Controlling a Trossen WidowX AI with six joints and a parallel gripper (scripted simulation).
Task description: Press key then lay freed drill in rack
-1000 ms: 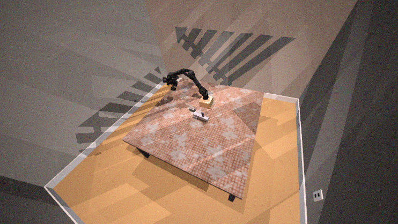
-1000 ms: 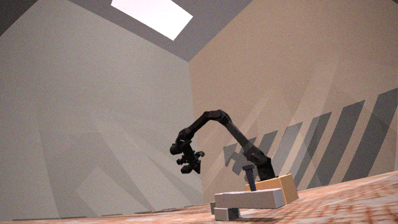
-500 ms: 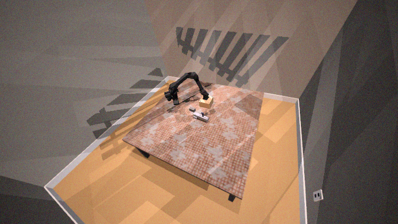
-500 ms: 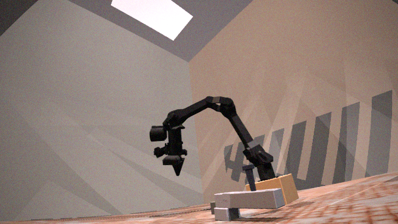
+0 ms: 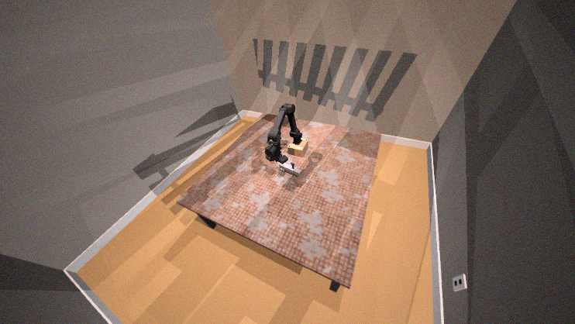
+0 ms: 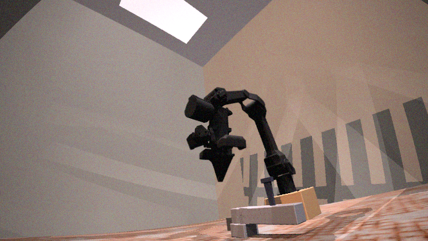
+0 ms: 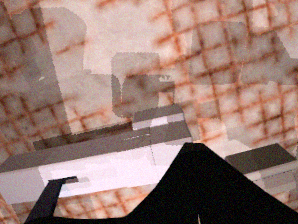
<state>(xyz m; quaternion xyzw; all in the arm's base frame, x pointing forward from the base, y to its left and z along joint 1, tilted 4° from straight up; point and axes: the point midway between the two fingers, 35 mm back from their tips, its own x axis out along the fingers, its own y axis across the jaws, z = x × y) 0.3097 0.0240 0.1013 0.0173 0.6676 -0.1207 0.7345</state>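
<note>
My gripper tip is now 5 cm past the dark key, 11 cm to the right of it and 5 cm above it. From my gripper tip the other things lie so: dark block 12 cm behind, 10 cm to the right, 12 cm below; grey block 5 cm behind, 7 cm to the left, 10 cm below; drill 5 cm behind, 5 cm to the left, 9 cm below.
</note>
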